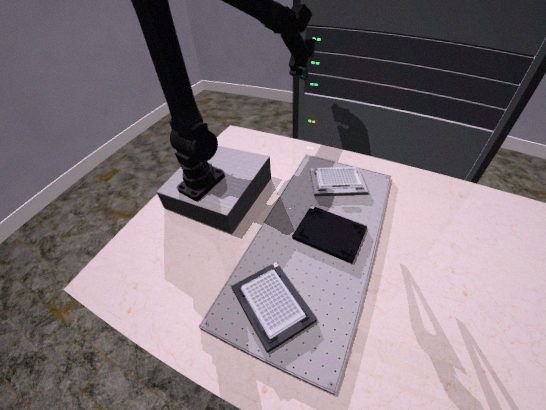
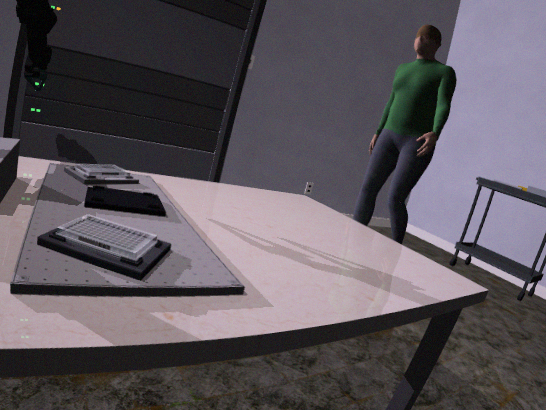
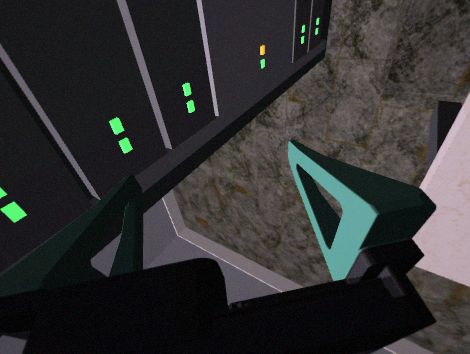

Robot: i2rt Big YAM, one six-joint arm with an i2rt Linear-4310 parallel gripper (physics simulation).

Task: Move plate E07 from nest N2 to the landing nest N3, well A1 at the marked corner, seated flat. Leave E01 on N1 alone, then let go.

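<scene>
My gripper is open and empty, high beyond the far end of the board, in front of the dark cabinet. A white well plate sits on the near dark nest. Another pale plate sits on the far grey nest. Between them, the black nest holds no plate, so it matches N3. No labels are readable; I cannot tell which plate is E07. A small white mark shows by one corner of the near and middle nests.
The perforated board carries the three nests. The arm's base stands on a grey block left of it. A dark cabinet rises behind the table. A person in green stands beyond the table, near a cart.
</scene>
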